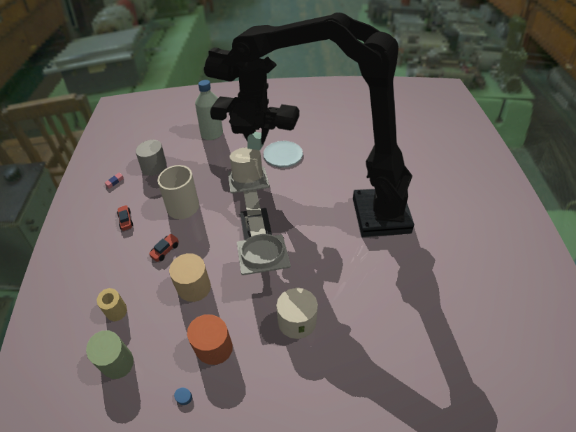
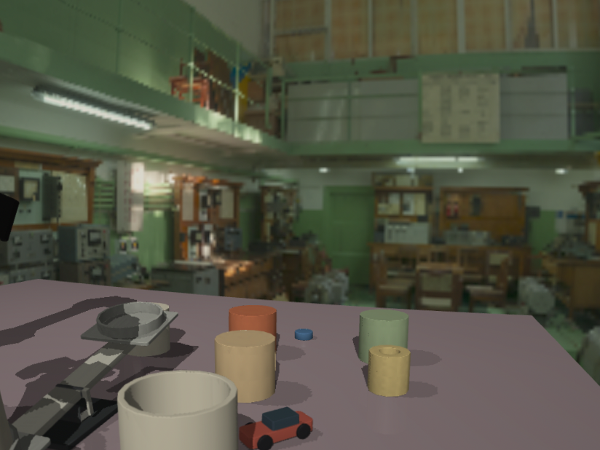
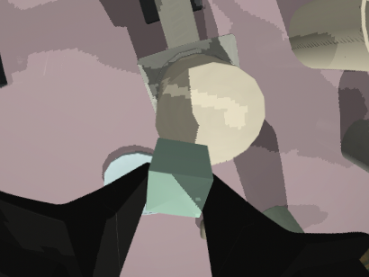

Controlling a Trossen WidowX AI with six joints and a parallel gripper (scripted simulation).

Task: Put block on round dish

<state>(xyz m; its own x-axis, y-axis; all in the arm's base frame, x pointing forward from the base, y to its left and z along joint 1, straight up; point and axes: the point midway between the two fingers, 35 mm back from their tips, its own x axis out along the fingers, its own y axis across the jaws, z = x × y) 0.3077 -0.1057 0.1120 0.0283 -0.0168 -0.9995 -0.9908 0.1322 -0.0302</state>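
My gripper tip is now 5 cm above the cream cup, 2 cm to the right of it and 2 cm short of it. Round my gripper tip: pale blue round dish 10 cm below, 9 cm to the right, 5 cm behind; then pale green block right at my gripper tip; then bottle 16 cm to the right, 16 cm ahead, 1 cm above.
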